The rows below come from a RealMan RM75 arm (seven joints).
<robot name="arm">
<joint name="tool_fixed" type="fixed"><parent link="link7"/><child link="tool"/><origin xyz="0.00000 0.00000 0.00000"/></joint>
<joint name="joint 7" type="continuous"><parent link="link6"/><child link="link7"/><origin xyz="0.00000 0.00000 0.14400"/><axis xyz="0 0 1"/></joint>
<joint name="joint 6" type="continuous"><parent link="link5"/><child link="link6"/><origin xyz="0.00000 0.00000 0.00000"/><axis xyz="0 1 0"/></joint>
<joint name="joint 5" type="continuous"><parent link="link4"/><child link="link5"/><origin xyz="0.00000 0.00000 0.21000"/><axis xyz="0 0 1"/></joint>
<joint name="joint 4" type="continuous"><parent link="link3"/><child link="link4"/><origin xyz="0.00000 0.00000 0.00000"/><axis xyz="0 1 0"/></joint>
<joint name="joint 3" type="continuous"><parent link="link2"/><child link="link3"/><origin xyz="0.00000 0.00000 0.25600"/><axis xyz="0 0 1"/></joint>
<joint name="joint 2" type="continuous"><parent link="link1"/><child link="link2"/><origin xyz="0.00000 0.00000 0.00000"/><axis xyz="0 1 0"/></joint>
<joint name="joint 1" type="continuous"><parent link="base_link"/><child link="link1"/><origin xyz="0.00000 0.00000 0.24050"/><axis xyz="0 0 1"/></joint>
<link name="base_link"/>
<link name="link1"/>
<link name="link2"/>
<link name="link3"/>
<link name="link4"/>
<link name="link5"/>
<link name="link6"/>
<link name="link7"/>
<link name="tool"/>
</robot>
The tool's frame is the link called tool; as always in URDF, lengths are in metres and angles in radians. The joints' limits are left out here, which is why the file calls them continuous.
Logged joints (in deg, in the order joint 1, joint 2, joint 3, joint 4, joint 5, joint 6, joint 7), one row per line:
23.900 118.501 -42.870 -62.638 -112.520 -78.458 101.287
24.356 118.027 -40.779 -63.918 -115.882 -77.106 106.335
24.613 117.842 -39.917 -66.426 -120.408 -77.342 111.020
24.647 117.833 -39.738 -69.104 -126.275 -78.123 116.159
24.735 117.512 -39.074 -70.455 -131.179 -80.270 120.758
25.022 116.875 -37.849 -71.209 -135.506 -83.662 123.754
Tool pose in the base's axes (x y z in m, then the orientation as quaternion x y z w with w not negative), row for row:
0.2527 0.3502 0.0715 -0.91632 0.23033 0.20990 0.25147
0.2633 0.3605 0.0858 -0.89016 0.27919 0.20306 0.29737
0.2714 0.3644 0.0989 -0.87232 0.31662 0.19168 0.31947
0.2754 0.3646 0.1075 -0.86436 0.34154 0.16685 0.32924
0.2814 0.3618 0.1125 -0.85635 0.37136 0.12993 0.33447
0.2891 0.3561 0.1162 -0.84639 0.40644 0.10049 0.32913
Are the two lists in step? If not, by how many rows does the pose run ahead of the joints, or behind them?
The pose runs 1 row behind the joints: the pose in row i belongs to the joints in row i - 1.
